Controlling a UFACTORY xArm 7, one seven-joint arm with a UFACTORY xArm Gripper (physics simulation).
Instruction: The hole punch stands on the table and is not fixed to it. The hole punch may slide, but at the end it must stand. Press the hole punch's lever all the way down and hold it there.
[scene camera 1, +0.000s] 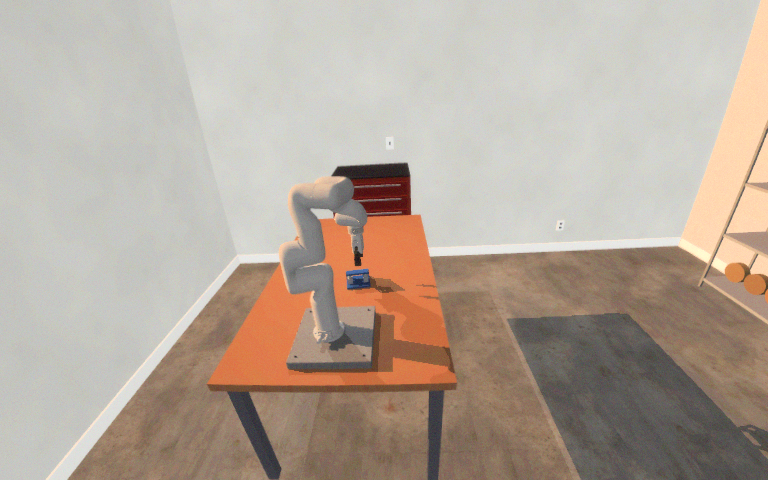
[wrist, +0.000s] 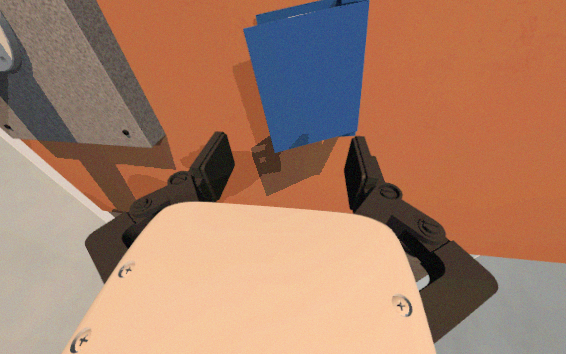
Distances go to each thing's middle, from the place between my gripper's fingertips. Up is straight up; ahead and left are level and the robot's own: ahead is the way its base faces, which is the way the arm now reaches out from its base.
The blue lever (wrist: 309, 68) is 10 mm ahead of my hand, 20 mm to the left of it and 80 mm below it.
